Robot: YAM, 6 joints.
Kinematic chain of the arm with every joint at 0, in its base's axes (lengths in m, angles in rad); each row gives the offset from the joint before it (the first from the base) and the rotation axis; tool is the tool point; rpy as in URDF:
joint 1: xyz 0 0 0.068 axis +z
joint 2: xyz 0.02 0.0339 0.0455 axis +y
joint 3: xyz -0.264 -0.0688 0 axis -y
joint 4: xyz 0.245 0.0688 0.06 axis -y
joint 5: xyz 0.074 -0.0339 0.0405 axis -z
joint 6: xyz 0.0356 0 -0.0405 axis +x
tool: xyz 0 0 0 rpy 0 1.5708 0
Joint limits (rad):
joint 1: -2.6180..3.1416
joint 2: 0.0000..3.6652
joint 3: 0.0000..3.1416
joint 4: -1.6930..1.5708
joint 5: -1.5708..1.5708
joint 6: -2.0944..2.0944
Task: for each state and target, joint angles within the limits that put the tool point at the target. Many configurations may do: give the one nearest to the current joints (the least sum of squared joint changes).
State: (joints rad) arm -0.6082 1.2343 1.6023 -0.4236 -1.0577 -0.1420
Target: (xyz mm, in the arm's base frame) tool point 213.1 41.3 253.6
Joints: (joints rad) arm 0.0449 1.1777 0.8362 -0.7081 -1.0978 -0.1420
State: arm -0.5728 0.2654 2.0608 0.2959 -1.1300 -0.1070
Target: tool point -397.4 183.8 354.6
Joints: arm -0.3518 0.0000 1.8314 1.0388 -1.5708 -0.1070
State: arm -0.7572 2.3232 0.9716 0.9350 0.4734 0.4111
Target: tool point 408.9 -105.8 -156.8
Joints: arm -0.2224 2.9717 1.4051 0.8522 0.3739 0.4111
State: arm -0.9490 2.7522 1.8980 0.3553 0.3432 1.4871
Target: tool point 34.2 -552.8 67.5
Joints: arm -1.4845 2.5937 1.7893 0.3320 0.3920 1.4871
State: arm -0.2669 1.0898 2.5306 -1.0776 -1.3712 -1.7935
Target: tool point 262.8 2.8 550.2
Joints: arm -0.1215 1.6190 2.3083 -1.0512 -1.3383 -1.7935
